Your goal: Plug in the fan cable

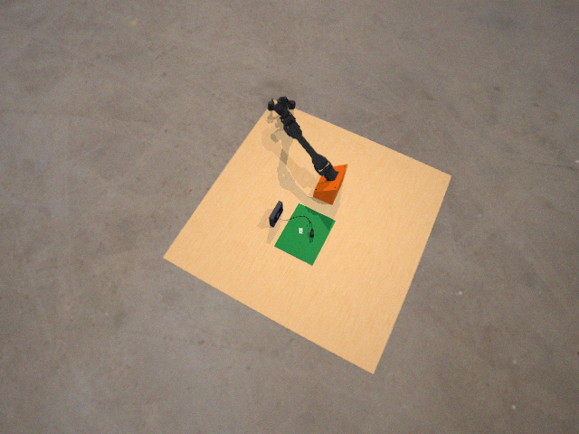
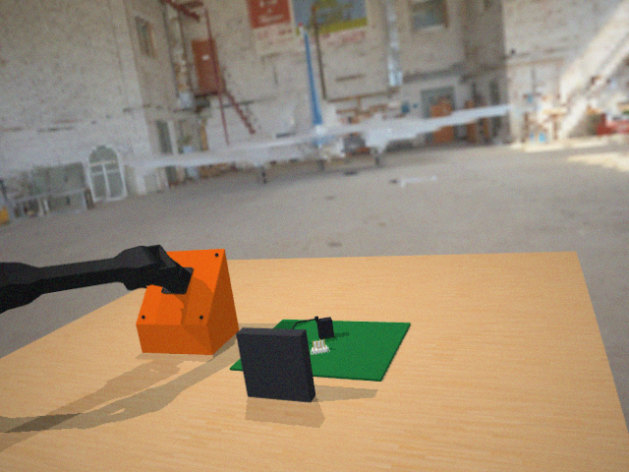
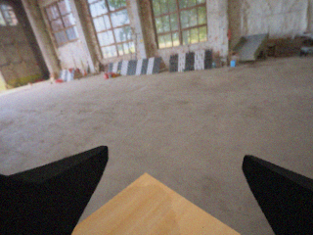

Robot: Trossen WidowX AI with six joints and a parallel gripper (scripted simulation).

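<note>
Right now my gripper tip is 800 mm short of the dark fan plug, 620 mm to the right of it and 10 mm above it. From my gripper tip the other things lie so: black fan: 790 mm ahead, 400 mm to the left, 20 mm above; then green board: 800 mm ahead, 580 mm to the left, 50 mm below.
</note>
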